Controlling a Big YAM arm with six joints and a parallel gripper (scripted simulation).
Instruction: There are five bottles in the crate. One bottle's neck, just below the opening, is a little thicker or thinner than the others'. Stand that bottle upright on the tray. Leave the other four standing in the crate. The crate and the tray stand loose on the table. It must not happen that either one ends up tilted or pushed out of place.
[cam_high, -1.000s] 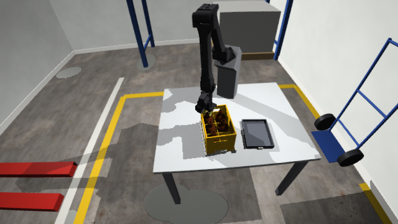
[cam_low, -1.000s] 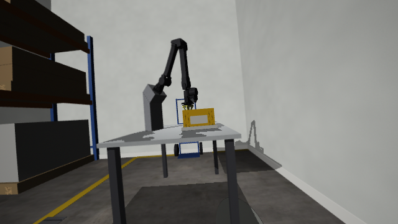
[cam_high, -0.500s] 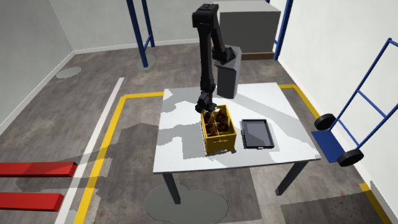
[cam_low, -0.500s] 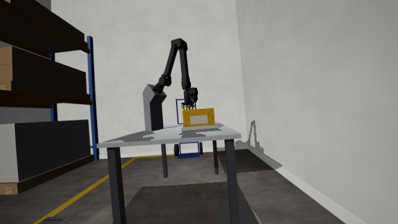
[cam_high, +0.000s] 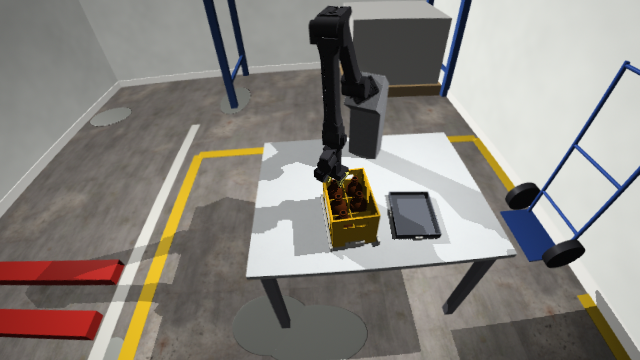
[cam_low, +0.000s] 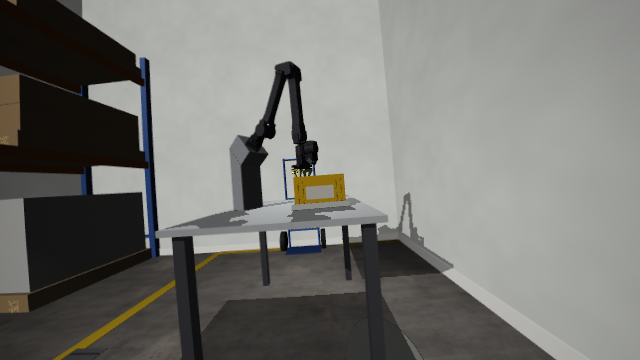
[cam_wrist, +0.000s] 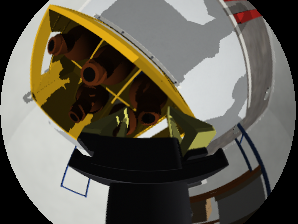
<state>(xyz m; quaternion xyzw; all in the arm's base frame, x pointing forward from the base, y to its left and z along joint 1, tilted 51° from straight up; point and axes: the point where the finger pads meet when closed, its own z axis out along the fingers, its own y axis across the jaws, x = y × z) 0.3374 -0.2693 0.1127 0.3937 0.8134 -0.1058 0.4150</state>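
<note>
Right now the brown bottle is 90 mm to the left of my hand, 60 mm below it and 30 mm ahead of it. From my hand the other things lie so: dark tray (280 mm to the left, 220 mm ahead, 140 mm below); crate (100 mm ahead, 70 mm below, 10 mm to the left).
</note>
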